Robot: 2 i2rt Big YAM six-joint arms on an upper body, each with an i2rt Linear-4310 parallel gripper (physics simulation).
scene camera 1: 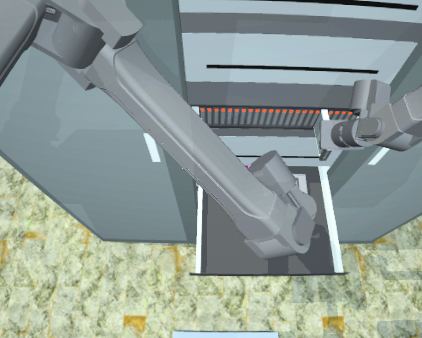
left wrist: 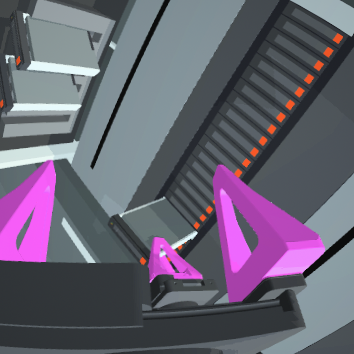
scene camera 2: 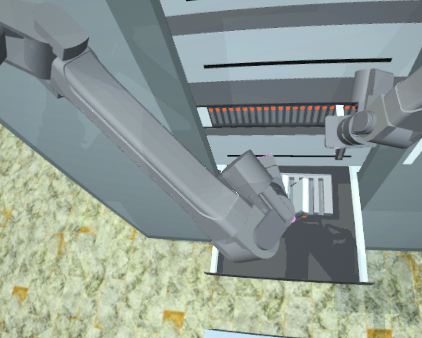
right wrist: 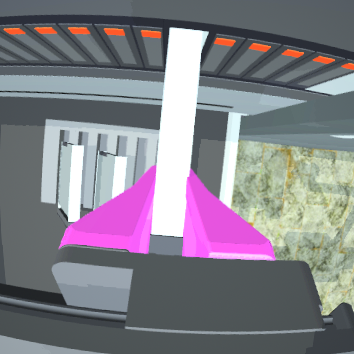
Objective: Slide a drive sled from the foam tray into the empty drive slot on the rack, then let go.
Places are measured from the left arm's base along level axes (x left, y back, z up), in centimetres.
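Pixels of known places: left gripper, fingertip midpoint: [left wrist: 136,169]; right gripper, fingertip midpoint: [scene camera 1: 326,136] [left wrist: 155,241] [right wrist: 170,175].
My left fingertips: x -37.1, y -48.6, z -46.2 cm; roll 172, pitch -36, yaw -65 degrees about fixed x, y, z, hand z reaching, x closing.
Ahead of a thing's pixels: the offset from my left fingertips to its top centre. "pt": to the spot under its first point. Level surfaces: height alone.
My right gripper [scene camera 1: 325,153] [scene camera 2: 340,152] [right wrist: 170,175] is shut on a drive sled {dz +0.6, dx -17.7, dy -16.6 cm} [left wrist: 160,220] [right wrist: 176,125] and holds it at the right part of the rack's drive row [scene camera 1: 260,117] [scene camera 2: 270,117] [left wrist: 240,110] [right wrist: 115,49]. In the right wrist view the sled's far end lines up with the gap between the orange-marked drives; how deep it reaches is hidden. My left gripper [scene camera 2: 280,187] [left wrist: 136,169] is open and empty, near the foam tray {dz -28.4, dx -9.0, dy -11.3 cm} [scene camera 2: 328,200] [right wrist: 49,165]. Two more sleds {dz -23.1, dx -3.3, dy -8.7 cm} [left wrist: 60,45] [right wrist: 75,182] stand in the tray.
The foam tray stands on a dark pulled-out shelf {dz -33.9 cm} [scene camera 1: 220,250] [scene camera 2: 305,265] with light side rails {pt dz -30.6, dx -27.7, dy +1.5 cm} [scene camera 1: 334,230] [scene camera 2: 361,235], below the drive row. Grey cabinet panels [scene camera 1: 100,185] flank the rack. The left arm crosses over the shelf.
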